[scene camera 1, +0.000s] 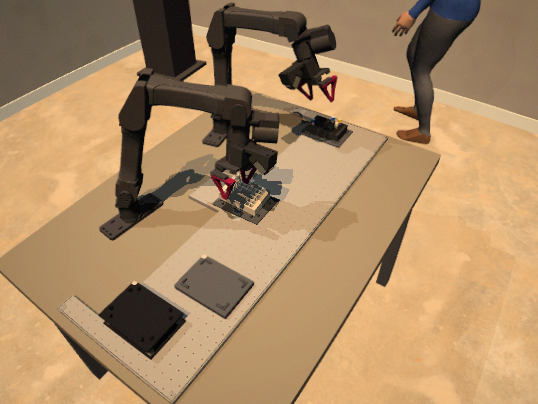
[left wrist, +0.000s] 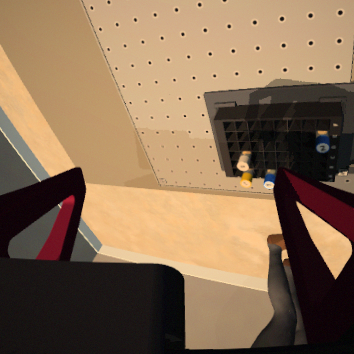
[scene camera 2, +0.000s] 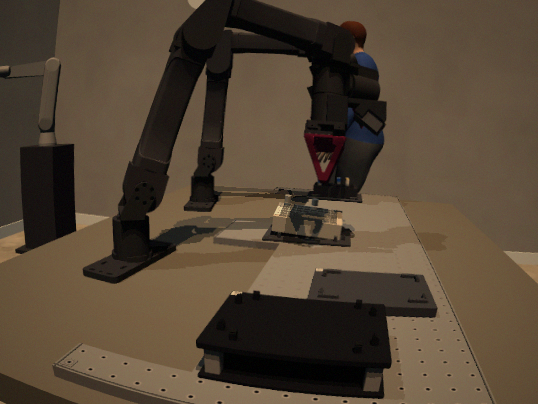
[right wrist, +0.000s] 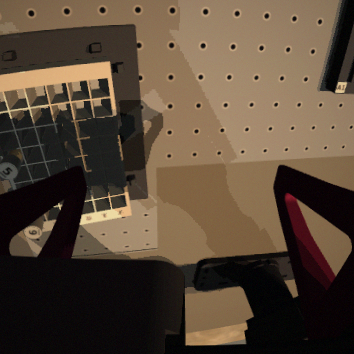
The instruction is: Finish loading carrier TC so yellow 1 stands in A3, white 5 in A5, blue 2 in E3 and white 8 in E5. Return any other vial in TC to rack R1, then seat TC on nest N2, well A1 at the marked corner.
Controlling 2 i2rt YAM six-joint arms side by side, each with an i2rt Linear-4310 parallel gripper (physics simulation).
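Seen in the pictures: left gripper, between the fingertips: (scene camera 1: 321,100) (left wrist: 179,177) (scene camera 2: 345,133); right gripper, between the fingertips: (scene camera 1: 235,190) (scene camera 2: 323,182) (right wrist: 179,175); left arm's base, origin of its link: (scene camera 1: 222,131) (scene camera 2: 202,203); right arm's base, origin of its link: (scene camera 1: 132,216) (scene camera 2: 132,261) (right wrist: 255,267).
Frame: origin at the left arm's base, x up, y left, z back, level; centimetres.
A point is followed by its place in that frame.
A cream gridded rack (scene camera 1: 257,204) {y -36.9, x 5.1, z -30.7 cm} (scene camera 2: 327,230) {y -38.5, x 3.6, z -28.2 cm} (right wrist: 55,75) {y -35.5, x 5.2, z -30.8 cm} sits on a dark plate. In the right wrist view, a vial marked 5 (right wrist: 9,170) {y -31.0, x 8.0, z -26.5 cm} and a white-capped vial that reads like 6 (right wrist: 33,232) {y -30.1, x 8.4, z -21.1 cm} stand in it. A black gridded rack (scene camera 1: 326,129) {y 8.5, x 4.8, z -38.3 cm} (left wrist: 280,111) {y 7.2, x 3.8, z -36.2 cm} holds a white-capped vial (left wrist: 244,161) {y 10.8, x 6.7, z -40.8 cm}, a yellow one (left wrist: 246,179) {y 13.4, x 6.7, z -41.4 cm}, a blue one (left wrist: 269,180) {y 13.9, x 6.7, z -38.8 cm} and blue 2 (left wrist: 322,144) {y 9.9, x 6.8, z -32.6 cm}. Which rack is TC is unreadable. My right gripper (scene camera 1: 237,189) {y -41.5, x 12.8, z -26.4 cm} (right wrist: 179,175) {y -41.5, x 12.8, z -26.4 cm} is open above the cream rack's edge. My left gripper (scene camera 1: 320,99) {y 0.2, x 20.8, z -37.8 cm} (left wrist: 179,177) {y 0.2, x 20.8, z -37.8 cm} is open, high above the black rack.
A dark grey plate (scene camera 1: 214,285) {y -65.4, x 2.7, z -31.2 cm} (scene camera 2: 372,292) {y -66.8, x 2.7, z -30.3 cm} with corner brackets and a pale corner mark lies in front of the cream rack. A raised black two-level stand (scene camera 1: 142,317) {y -81.2, x 5.3, z -20.9 cm} (scene camera 2: 295,325) {y -81.1, x 5.3, z -19.3 cm} is nearest the cameras. A person (scene camera 1: 427,65) stands beyond the table.
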